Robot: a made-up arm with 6 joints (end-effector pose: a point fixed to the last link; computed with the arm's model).
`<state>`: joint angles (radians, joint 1 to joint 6).
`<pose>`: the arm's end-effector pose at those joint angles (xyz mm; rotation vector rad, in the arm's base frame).
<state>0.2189 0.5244 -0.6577 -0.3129 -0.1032 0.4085</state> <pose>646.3 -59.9 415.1 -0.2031 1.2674 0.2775</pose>
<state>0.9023 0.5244 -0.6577 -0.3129 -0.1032 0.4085</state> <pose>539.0 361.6 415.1 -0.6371 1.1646 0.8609</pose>
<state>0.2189 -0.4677 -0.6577 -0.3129 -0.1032 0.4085</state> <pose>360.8 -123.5 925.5 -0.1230 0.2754 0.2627</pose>
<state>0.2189 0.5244 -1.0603 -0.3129 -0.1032 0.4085</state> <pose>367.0 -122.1 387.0 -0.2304 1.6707 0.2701</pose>
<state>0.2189 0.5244 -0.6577 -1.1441 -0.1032 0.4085</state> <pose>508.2 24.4 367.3 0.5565 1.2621 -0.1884</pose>
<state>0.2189 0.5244 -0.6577 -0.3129 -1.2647 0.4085</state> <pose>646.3 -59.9 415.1 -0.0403 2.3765 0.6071</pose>
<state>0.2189 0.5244 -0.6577 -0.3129 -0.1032 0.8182</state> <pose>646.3 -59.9 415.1 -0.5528 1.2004 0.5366</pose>
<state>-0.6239 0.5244 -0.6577 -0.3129 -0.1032 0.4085</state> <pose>385.3 -522.4 415.1 0.3351 1.2472 -0.4465</pose>
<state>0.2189 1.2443 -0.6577 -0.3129 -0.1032 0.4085</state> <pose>506.3 -91.1 3.9 -0.2495 1.9887 0.2580</pose>
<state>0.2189 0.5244 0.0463 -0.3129 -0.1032 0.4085</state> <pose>1031.2 25.7 715.5 -0.1480 0.5632 0.2715</pose>
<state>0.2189 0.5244 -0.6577 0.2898 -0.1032 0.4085</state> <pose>758.7 -36.4 462.1 -0.7547 1.1726 0.6039</pose>
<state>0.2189 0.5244 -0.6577 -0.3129 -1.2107 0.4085</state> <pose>646.3 -59.9 415.1 -0.0502 2.3253 0.5913</pose>
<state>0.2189 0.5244 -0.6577 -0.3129 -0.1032 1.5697</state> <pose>646.3 -59.9 415.1 -1.1851 0.9737 0.9949</pose>
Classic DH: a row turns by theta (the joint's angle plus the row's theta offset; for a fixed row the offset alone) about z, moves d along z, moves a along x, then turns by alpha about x. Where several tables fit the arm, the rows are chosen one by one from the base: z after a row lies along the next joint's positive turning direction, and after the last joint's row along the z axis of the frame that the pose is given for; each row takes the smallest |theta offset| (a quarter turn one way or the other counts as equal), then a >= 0, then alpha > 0; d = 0 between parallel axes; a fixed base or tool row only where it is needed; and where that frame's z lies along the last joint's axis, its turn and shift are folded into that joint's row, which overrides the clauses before.
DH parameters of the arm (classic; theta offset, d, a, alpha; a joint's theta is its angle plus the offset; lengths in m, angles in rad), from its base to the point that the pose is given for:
joint 1: 0 0.4 0 -1.5708
joint 2: -1.5708 0 0.811 3.1416
joint 3: 0 0 0 -1.5708
joint 4: 0 -0.716 0 1.5708
joint 5: 0 0.209 0 -1.5708
joint 6: 1.5708 0 0 1.5708
tool (fixed): -1.5708 0 0 0

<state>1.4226 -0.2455 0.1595 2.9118 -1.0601 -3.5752</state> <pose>-136.0 467.4 1512.6 1.5500 -0.7993 1.3215</pose>
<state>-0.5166 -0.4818 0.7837 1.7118 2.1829 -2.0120</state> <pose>-296.7 202.3 1863.8 -1.0046 0.1165 1.2757</pose>
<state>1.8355 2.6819 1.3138 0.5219 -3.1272 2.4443</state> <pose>16.3 632.3 -1007.2 0.0910 -1.4918 -0.2245</pose>
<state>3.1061 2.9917 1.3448 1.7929 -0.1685 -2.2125</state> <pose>-271.4 -36.4 -1131.3 -1.9101 0.2695 1.8969</pose>
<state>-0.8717 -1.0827 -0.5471 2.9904 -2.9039 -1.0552</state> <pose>83.1 222.2 1172.8 0.1383 1.1413 1.9633</pose>
